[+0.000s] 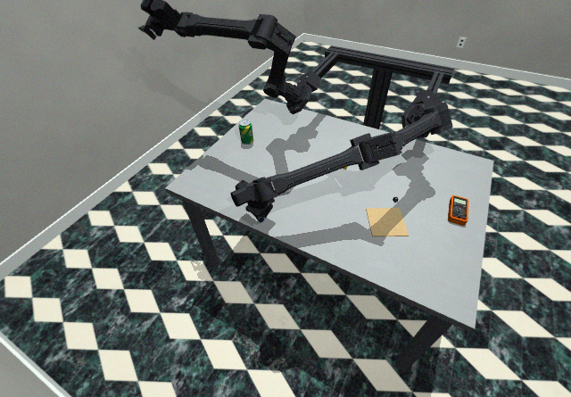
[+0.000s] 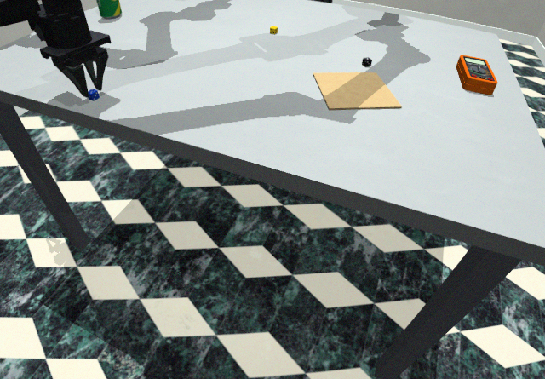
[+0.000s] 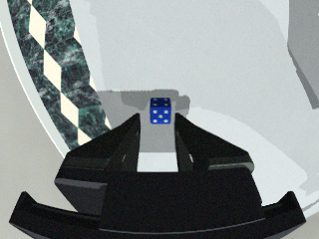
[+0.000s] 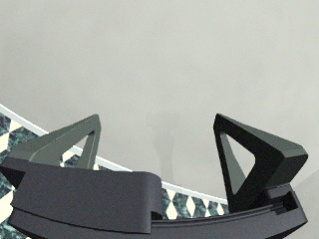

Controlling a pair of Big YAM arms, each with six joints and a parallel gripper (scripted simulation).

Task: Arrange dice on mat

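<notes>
The blue die lies 10 mm below my left hand. Also, from my left hand: tan mat: 180 mm behind, 470 mm to the left, 20 mm below; then black die: 310 mm behind, 490 mm to the left, 10 mm below; then yellow die: 440 mm behind, 230 mm to the left, 10 mm below.
</notes>
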